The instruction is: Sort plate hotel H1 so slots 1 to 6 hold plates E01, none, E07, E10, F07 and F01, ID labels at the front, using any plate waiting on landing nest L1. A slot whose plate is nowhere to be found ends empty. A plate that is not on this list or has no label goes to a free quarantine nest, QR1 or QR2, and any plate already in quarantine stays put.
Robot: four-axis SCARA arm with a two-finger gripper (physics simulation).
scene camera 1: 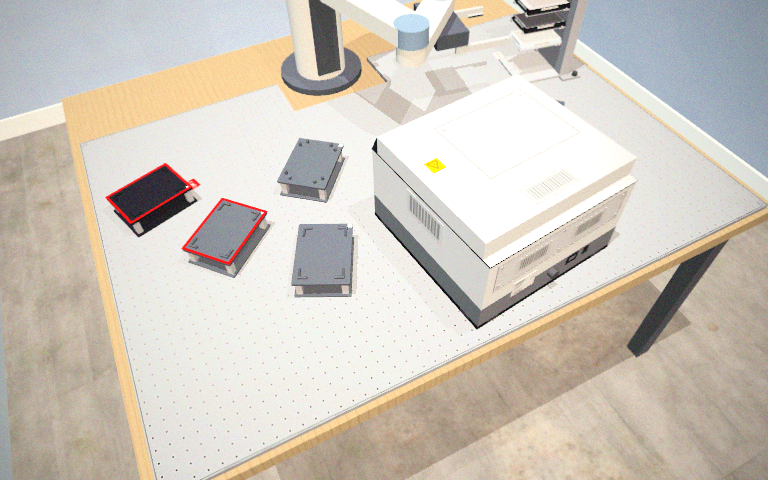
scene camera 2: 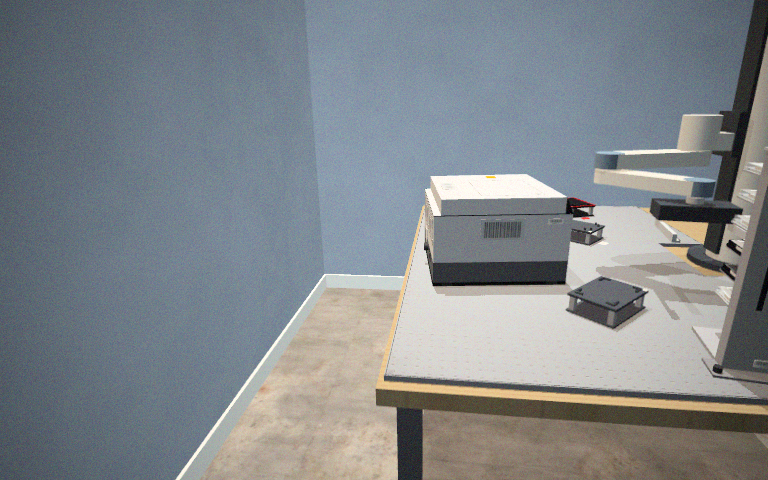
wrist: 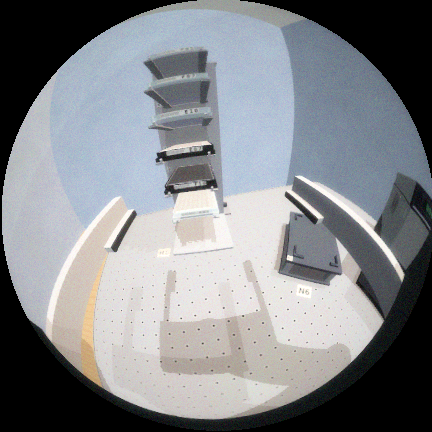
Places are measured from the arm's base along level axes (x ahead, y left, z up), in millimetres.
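Pixels of known places: gripper, fingertip midpoint: (scene camera 1: 494, 24) (scene camera 2: 715, 240) (wrist: 210, 191); arm's base, link origin: (scene camera 1: 321, 71) (scene camera 2: 731, 262).
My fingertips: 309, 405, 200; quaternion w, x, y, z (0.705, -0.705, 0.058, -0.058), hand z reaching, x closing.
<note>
For each thing: its top centre in the pictures, then the offset to it from my fingertips, as dx, dy, dz.
- white plate, top centre: (wrist: 195, 194) (scene camera 1: 535, 35) -2, +155, -75
- dark-topped black plate, top centre: (wrist: 191, 171) (scene camera 1: 539, 17) -2, +155, -22
- black-framed plate, top centre: (wrist: 187, 144) -2, +155, +31
- plate E10, top centre: (wrist: 183, 115) -2, +155, +84
- plate F07, top centre: (wrist: 181, 88) -2, +155, +138
- top plate, top centre: (wrist: 179, 65) -2, +155, +191
- big white instrument, top centre: (scene camera 1: 503, 146) (scene camera 2: 489, 185) +485, -318, +67
- Grey nest N6, top centre: (wrist: 315, 234) (scene camera 2: 608, 289) +215, -5, -131
Hotel H1 (scene camera 1: 569, 48) (scene camera 2: 746, 316) (wrist: 215, 95) holds several stacked plates, labels facing the wrist camera. From the bottom in the wrist view: a white plate (wrist: 196, 203), label unreadable; a dark-topped black plate (wrist: 191, 176), label unreadable; a black-framed plate (wrist: 186, 150), label seemingly E07; plate E10 (wrist: 182, 119); plate F07 (wrist: 182, 87); and a top plate (wrist: 180, 61), label unreadable. My gripper (wrist: 210, 191) is open and empty, facing the hotel from a distance. Two red-edged nests (scene camera 1: 150, 193) (scene camera 1: 226, 229) show flat tops; their labels are unreadable. L1 cannot be identified.
A big white instrument (scene camera 1: 504, 169) (scene camera 2: 498, 237) stands on the table. Grey nests (scene camera 1: 311, 164) (scene camera 1: 322, 254) stand left of it in scene camera 1. Grey nest N6 (scene camera 2: 607, 294) (wrist: 312, 245) stands right of the hotel in the wrist view. The arm's column (scene camera 1: 317, 45) is behind.
</note>
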